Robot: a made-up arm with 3 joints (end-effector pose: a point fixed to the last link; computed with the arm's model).
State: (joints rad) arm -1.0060 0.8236 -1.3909
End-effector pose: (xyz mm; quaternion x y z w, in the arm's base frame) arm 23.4 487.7 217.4 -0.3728 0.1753 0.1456 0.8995
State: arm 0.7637 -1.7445 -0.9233
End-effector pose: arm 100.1 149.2 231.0 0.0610 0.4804 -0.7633 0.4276
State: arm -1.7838 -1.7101 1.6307
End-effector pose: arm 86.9 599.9 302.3 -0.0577 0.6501 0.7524 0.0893
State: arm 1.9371 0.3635 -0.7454
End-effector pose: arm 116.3 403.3 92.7 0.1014 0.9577 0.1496 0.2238
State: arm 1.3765 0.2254 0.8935
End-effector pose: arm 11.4 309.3 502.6 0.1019 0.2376 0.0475 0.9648
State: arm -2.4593 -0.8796 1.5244
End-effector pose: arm 182.0 595.1 137.4 -0.1919 0.8258 0.3801 0.3698
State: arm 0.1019 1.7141 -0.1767
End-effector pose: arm -78.4 239.4 378.5 -0.0283 0.0909 0.7554 0.6483
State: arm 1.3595 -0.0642 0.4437
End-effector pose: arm 106.6 387.0 420.5 -0.0252 0.4418 -0.0199 0.8965
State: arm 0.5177 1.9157 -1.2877
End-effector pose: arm -127.1 435.2 281.4 -0.3072 0.4516 0.7581 0.3564
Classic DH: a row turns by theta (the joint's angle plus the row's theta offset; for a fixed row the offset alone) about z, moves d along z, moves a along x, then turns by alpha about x. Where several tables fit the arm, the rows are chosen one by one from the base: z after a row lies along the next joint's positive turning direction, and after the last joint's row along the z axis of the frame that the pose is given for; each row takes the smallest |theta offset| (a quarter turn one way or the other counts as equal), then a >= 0, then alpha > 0; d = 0 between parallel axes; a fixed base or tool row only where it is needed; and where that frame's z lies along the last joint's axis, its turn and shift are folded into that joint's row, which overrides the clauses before.
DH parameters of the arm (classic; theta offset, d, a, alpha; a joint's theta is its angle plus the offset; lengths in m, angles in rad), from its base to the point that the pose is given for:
base (fixed): 0 0.1778 0 -1.5708
joint 1: 0 0.2922 -0.0229 1.5708
joint 2: 0 -0.0703 -0.0626 1.5708
joint 3: 0 -0.0823 -0.0253 -1.5708
tool (fixed): 0 0.2616 0 0

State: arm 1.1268 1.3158 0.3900
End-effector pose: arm 82.2 133.5 382.2 0.4205 0.2850 0.4439 0.7382
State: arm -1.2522 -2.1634 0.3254
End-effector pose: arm -117.0 387.4 364.2 0.3946 -0.3333 -0.7897 0.3311
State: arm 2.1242 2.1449 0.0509
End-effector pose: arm 180.8 162.5 109.6 0.7778 0.4114 0.4081 0.2433
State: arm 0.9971 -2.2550 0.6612
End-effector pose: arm 206.9 428.6 79.8 -0.6661 0.0717 -0.6102 0.4229
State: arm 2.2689 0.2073 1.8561
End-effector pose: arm 89.5 309.7 546.2 0.0912 0.2038 -0.0489 0.9735
